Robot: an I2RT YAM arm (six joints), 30 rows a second.
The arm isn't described. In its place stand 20 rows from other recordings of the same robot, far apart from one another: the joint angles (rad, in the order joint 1, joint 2, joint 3, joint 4, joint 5, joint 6), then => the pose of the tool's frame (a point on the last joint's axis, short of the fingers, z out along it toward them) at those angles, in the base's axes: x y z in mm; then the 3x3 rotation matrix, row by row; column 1 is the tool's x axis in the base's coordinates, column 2 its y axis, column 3 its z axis.
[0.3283, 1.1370, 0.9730, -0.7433, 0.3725, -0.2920] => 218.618 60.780 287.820; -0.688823 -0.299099 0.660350; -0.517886 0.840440 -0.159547; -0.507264 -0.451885 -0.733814
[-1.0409, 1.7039, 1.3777, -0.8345, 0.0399, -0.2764] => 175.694 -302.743 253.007; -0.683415 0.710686 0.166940; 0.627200 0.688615 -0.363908; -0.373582 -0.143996 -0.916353
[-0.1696, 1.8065, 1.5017, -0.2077, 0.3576, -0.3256] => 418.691 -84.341 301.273; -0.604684 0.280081 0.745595; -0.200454 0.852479 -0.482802; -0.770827 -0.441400 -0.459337
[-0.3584, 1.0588, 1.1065, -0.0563, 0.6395, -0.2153] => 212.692 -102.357 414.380; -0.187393 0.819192 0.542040; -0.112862 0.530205 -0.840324; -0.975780 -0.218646 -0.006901
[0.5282, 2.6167, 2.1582, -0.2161, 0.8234, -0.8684] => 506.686 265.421 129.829; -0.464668 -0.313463 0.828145; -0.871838 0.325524 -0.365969; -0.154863 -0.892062 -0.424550
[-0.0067, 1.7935, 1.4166, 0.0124, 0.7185, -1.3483] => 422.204 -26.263 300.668; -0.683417 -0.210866 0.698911; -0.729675 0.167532 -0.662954; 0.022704 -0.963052 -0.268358
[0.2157, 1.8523, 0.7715, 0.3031, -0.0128, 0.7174] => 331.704 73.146 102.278; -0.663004 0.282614 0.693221; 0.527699 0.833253 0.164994; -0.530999 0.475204 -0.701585
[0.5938, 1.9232, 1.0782, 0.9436, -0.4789, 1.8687] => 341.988 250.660 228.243; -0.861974 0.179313 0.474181; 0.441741 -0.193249 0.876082; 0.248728 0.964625 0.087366
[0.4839, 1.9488, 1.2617, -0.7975, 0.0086, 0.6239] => 313.794 164.578 140.655; -0.987156 0.138169 0.080204; 0.141127 0.989460 0.032438; -0.074876 0.043340 -0.996251
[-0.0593, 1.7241, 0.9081, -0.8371, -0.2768, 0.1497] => 263.094 -5.874 129.175; -0.971889 0.226923 -0.062746; 0.201418 0.939379 0.277485; 0.121911 0.257047 -0.958679
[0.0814, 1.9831, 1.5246, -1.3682, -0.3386, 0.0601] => 342.709 39.823 196.668; -0.962064 0.065009 -0.264966; -0.021644 0.949949 0.311654; 0.271964 0.305566 -0.912505
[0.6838, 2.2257, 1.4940, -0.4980, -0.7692, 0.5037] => 322.711 294.943 109.990; -0.945925 -0.202883 -0.253108; -0.323539 0.646388 0.691018; 0.023410 0.735541 -0.677075
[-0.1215, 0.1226, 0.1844, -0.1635, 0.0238, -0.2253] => 106.932 -13.910 209.678; -0.130548 0.118498 0.984335; -0.209054 0.967219 -0.144163; -0.969151 -0.224599 -0.101496
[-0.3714, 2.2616, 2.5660, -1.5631, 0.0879, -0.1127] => 406.605 -161.716 343.473; -0.924662 0.284452 0.253155; 0.239908 0.951456 -0.192808; -0.295711 -0.117548 -0.948018
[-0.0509, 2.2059, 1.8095, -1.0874, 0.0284, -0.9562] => 434.695 -23.157 177.606; -0.617268 -0.782116 0.085294; -0.786290 0.616988 -0.032778; -0.026989 -0.087299 -0.995816
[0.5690, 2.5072, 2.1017, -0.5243, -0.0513, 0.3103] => 459.785 296.227 140.652; -0.815157 -0.330809 0.475484; -0.159365 0.917279 0.364968; -0.556886 0.221730 -0.800446
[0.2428, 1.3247, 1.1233, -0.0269, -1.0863, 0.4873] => 279.709 101.735 358.824; -0.638308 -0.735359 0.227619; 0.066580 0.241846 0.968028; -0.766896 0.633055 -0.105412
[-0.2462, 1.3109, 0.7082, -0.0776, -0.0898, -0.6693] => 265.634 -63.461 210.331; -0.587096 -0.241160 0.772761; -0.489614 0.865985 -0.101726; -0.644668 -0.438078 -0.626492
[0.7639, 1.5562, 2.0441, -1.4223, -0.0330, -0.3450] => 193.846 187.312 457.192; -0.307950 -0.860371 0.406114; -0.763054 0.478308 0.434706; -0.568256 -0.176019 -0.803805
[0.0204, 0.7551, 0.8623, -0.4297, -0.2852, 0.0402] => 167.273 13.431 346.026; -0.328125 -0.273398 0.904205; 0.031879 0.953452 0.299856; -0.944096 0.127216 -0.304136
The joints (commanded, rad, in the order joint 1, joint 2, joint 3, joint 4, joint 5, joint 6), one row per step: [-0.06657 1.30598 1.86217 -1.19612 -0.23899 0.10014]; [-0.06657 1.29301 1.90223 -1.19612 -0.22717 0.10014]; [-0.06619 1.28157 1.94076 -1.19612 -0.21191 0.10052]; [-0.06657 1.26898 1.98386 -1.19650 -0.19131 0.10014]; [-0.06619 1.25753 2.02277 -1.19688 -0.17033 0.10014]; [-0.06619 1.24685 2.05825 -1.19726 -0.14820 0.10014]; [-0.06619 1.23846 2.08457 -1.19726 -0.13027 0.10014]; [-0.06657 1.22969 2.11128 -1.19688 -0.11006 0.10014]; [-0.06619 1.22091 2.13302 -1.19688 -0.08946 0.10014]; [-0.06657 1.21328 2.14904 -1.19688 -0.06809 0.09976]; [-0.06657 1.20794 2.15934 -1.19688 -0.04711 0.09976]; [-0.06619 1.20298 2.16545 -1.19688 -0.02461 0.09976]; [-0.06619 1.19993 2.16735 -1.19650 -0.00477 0.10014]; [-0.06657 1.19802 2.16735 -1.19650 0.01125 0.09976]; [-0.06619 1.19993 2.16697 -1.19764 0.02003 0.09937]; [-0.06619 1.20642 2.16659 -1.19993 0.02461 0.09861]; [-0.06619 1.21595 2.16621 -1.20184 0.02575 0.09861]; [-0.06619 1.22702 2.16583 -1.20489 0.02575 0.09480]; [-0.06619 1.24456 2.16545 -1.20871 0.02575 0.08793]
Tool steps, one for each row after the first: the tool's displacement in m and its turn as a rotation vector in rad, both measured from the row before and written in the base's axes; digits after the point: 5 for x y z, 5 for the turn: [-0.00971 0.00024 0.01283 -0.01032 -0.05246 -0.00967]; [-0.00958 0.00018 0.01177 -0.01111 -0.04926 -0.01273]; [-0.01138 -0.00004 0.01265 -0.01402 -0.05457 -0.01819]; [-0.01093 0.00006 0.01099 -0.01255 -0.04925 -0.01845]; [-0.01058 -0.00008 0.00966 -0.01181 -0.04510 -0.02031]; [-0.00835 -0.00008 0.00700 -0.00874 -0.03421 -0.01673]; [-0.00884 -0.00018 0.00694 -0.00897 -0.03534 -0.01948]; [-0.00814 -0.00014 0.00562 -0.00810 -0.03005 -0.01930]; [-0.00665 -0.00037 0.00414 -0.00768 -0.02322 -0.02086]; [-0.00454 -0.00044 0.00264 -0.00629 -0.01526 -0.02031]; [-0.00355 -0.00052 0.00172 -0.00607 -0.01069 -0.02148]; [-0.00182 -0.00059 0.00072 -0.00453 -0.00504 -0.01940]; [-0.00091 -0.00056 0.00019 -0.00411 -0.00164 -0.01590]; [0.00090 -0.00033 -0.00039 -0.00214 0.00359 -0.00808]; [0.00296 -0.00036 -0.00098 -0.00120 0.00928 -0.00428]; [0.00435 -0.00033 -0.00129 0.00051 0.01181 -0.00111]; [0.00500 -0.00033 -0.00162 -0.00271 0.01481 0.00097]; [0.00787 -0.00052 -0.00253 -0.00514 0.02231 0.00188]
